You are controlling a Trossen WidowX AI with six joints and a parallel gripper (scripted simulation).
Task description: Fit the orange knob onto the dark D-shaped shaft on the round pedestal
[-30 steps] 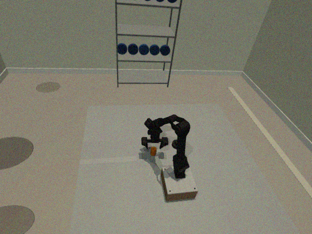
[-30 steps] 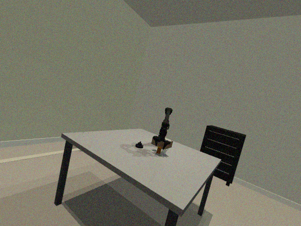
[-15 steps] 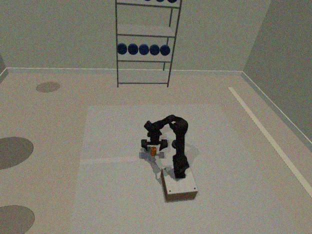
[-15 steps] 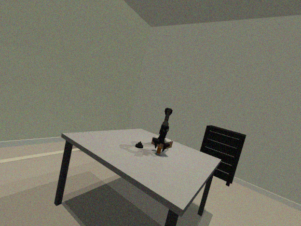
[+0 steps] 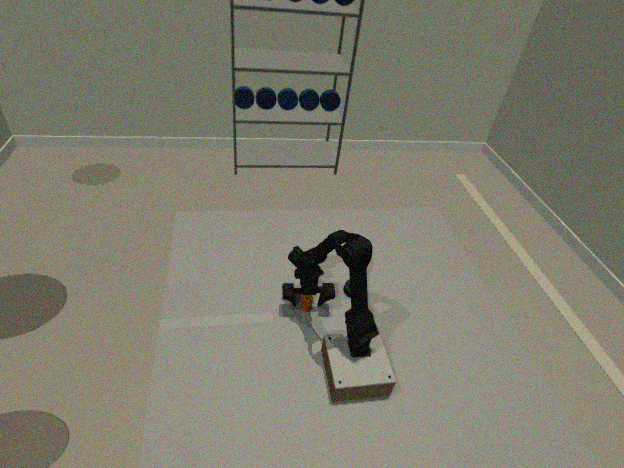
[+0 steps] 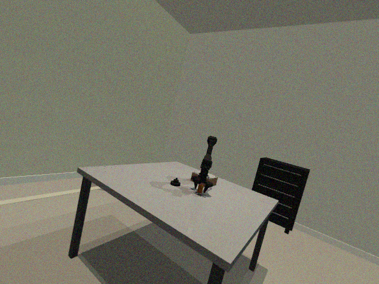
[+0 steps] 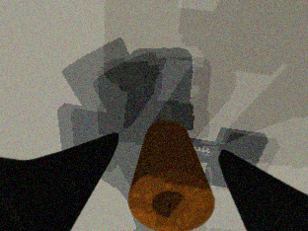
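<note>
My gripper tip is now 80 mm short of the round dark pedestal, 200 mm to the left of it and 20 mm below it. From my gripper tip the other things lie so: orange knob: 20 mm above.
</note>
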